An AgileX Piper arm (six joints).
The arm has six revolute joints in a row. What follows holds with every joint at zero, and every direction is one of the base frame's. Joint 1 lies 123.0 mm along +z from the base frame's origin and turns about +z. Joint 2 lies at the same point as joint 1 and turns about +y. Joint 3 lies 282.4 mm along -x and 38.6 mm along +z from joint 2 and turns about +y. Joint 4 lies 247.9 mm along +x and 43.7 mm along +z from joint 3 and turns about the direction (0.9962, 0, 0.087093). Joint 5 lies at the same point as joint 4 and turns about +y. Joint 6 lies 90.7 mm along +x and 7.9 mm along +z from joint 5 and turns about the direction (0.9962, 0, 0.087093). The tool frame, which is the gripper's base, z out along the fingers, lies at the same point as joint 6; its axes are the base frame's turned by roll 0.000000, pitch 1.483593 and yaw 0.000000 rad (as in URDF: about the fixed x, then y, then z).
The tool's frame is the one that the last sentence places.
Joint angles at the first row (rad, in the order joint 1, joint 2, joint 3, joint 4, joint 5, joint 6):
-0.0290, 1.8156, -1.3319, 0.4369, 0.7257, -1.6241
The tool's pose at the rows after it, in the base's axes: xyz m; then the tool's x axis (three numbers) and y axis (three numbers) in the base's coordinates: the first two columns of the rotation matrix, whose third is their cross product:
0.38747 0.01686 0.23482 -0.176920 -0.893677 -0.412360 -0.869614 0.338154 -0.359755
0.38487 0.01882 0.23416 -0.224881 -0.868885 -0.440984 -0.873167 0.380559 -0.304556
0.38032 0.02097 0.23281 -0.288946 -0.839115 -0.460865 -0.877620 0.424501 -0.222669
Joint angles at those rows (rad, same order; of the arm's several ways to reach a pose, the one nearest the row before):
-0.0289, 1.8156, -1.3319, 0.4762, 0.7372, -1.6005
-0.0290, 1.8156, -1.3319, 0.4909, 0.7723, -1.5510
-0.0290, 1.8156, -1.3319, 0.4961, 0.8294, -1.4811

